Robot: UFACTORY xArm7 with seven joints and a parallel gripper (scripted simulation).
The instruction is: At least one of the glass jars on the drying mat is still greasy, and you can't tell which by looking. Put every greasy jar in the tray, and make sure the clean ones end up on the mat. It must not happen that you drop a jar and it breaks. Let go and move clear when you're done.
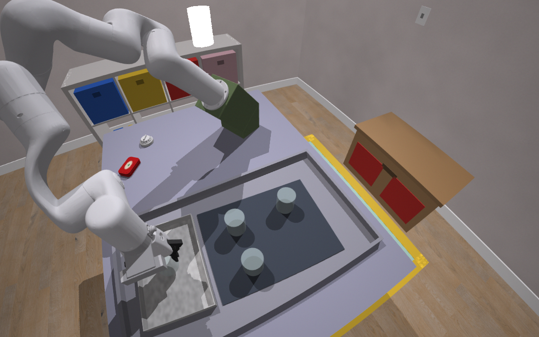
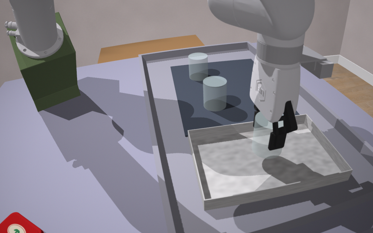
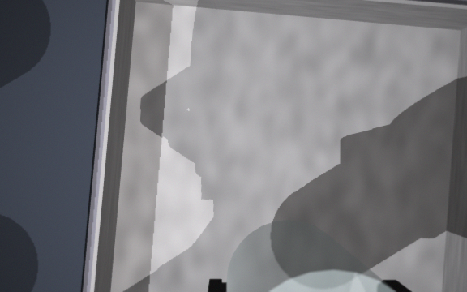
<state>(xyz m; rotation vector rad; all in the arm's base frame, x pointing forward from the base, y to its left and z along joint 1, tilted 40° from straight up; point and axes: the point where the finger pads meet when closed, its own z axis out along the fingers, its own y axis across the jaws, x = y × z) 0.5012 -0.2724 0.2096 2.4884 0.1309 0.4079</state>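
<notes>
My gripper is now 70 mm above the grey tray. From my hand the other things lie so: dark drying mat (20 mm ahead, 320 mm to the left, 80 mm below); red device (500 mm behind, 100 mm to the right, 60 mm below); white timer (630 mm behind, 70 mm below).
</notes>
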